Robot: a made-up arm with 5 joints. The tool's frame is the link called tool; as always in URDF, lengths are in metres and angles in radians. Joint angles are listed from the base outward.
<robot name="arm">
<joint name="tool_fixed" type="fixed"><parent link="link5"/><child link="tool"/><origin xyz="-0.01 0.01 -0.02" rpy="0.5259 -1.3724 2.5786"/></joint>
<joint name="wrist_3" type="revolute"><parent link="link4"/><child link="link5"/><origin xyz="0.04 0.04 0.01" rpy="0 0 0"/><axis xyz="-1 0 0"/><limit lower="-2.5" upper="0.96"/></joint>
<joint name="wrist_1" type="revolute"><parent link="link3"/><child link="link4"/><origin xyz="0.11 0.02 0.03" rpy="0 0 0"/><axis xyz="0 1 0"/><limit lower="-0.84" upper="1.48"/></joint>
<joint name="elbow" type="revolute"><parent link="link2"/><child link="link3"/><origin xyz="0.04 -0.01 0.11" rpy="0 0 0"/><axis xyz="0 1 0"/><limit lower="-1.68" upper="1.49"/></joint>
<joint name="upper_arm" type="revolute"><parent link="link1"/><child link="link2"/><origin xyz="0.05 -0.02 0.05" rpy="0 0 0"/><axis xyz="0 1 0"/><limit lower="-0.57" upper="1.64"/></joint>
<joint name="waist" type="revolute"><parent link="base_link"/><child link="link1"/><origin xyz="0.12 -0.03 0.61" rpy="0 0 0"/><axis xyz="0 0 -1"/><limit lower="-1.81" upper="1.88"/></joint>
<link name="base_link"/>
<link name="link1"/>
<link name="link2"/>
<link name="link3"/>
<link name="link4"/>
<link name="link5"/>
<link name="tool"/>
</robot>
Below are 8 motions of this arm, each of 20 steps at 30 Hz.
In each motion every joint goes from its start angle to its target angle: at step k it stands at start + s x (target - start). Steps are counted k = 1, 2, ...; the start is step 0. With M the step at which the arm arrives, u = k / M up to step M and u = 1 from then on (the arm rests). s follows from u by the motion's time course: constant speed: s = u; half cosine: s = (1 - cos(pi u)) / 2; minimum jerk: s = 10 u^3 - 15 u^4 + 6 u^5.
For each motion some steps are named. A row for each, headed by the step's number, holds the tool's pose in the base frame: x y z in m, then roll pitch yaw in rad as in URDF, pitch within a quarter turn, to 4 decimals.
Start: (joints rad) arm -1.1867 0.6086 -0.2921 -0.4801 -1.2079
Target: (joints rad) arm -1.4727 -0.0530 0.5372 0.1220 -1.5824
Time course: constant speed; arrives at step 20
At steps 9, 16, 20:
9: 0.1376 0.2416 0.7484 -1.7551 -0.3236 -0.3724
16: 0.1080 0.2207 0.7493 -2.0459 -0.2249 -0.2343
20: 0.0930 0.2054 0.7468 -2.2077 -0.1729 -0.1830

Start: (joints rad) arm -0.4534 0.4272 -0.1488 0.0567 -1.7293
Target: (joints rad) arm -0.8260 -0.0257 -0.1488 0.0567 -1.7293
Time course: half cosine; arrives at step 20
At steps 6, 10, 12, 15, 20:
6: 0.3304 0.1492 0.7752 -1.8638 0.0095 -1.2155
10: 0.2957 0.1608 0.8037 -1.7327 0.0325 -1.1032
12: 0.2764 0.1638 0.8177 -1.6636 0.0444 -1.0430
15: 0.2508 0.1644 0.8345 -1.5746 0.0594 -0.9642
20: 0.2319 0.1625 0.8460 -1.5091 0.0702 -0.9054

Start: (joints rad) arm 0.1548 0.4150 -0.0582 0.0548 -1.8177
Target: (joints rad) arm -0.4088 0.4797 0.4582 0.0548 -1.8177
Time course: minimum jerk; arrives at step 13
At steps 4, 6, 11, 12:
4: 0.4043 0.0008 0.7287 -2.1451 0.0382 -1.8424
6: 0.3945 0.0409 0.7053 -2.2897 0.0064 -1.7020
11: 0.3457 0.1143 0.6587 -2.5984 -0.0610 -1.3873
12: 0.3427 0.1170 0.6568 -2.6123 -0.0640 -1.3727

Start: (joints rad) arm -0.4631 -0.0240 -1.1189 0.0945 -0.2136
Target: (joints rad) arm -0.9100 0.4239 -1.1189 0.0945 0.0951
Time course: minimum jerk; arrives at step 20
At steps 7, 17, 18, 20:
7: 0.2262 0.0885 0.8957 -0.0684 -0.4599 -2.5359
17: 0.2307 0.1703 0.8474 0.1751 -0.7697 -2.5111
18: 0.2301 0.1723 0.8460 0.1843 -0.7762 -2.5126
20: 0.2298 0.1733 0.8453 0.1888 -0.7793 -2.5134

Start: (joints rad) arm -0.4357 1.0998 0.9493 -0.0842 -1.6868
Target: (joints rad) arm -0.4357 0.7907 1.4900 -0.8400 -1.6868
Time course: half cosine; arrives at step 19
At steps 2, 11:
2: 0.2362 0.0778 0.5278 2.7105 -0.1588 -1.0809
11: 0.2279 0.0740 0.5579 3.0269 -0.1677 -1.1328

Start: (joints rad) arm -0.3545 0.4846 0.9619 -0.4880 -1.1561
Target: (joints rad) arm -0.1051 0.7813 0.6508 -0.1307 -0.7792
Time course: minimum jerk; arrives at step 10
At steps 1, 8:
1: 0.2957 0.0904 0.6148 -2.6105 -0.4328 -0.8703
8: 0.3239 0.0462 0.5791 -2.9895 -0.3854 -0.6292

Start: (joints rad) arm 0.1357 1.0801 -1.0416 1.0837 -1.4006
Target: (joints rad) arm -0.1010 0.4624 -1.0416 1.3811 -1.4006
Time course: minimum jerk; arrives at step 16
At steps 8, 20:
8: 0.4049 0.0165 0.7541 -2.5752 -0.2952 -1.4561
20: 0.3568 0.0457 0.8158 -2.4083 -0.3124 -1.3878

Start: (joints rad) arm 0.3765 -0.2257 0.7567 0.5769 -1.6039
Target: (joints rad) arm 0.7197 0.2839 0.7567 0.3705 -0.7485
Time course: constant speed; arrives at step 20
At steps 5, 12, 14, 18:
5: 0.3316 -0.0779 0.7082 -2.8034 -0.2630 -1.8286
12: 0.3260 -0.1030 0.6787 -2.9422 -0.3169 -1.6255
14: 0.3229 -0.1098 0.6703 -2.9819 -0.3192 -1.5649
18: 0.3147 -0.1226 0.6536 -3.0555 -0.3076 -1.4437

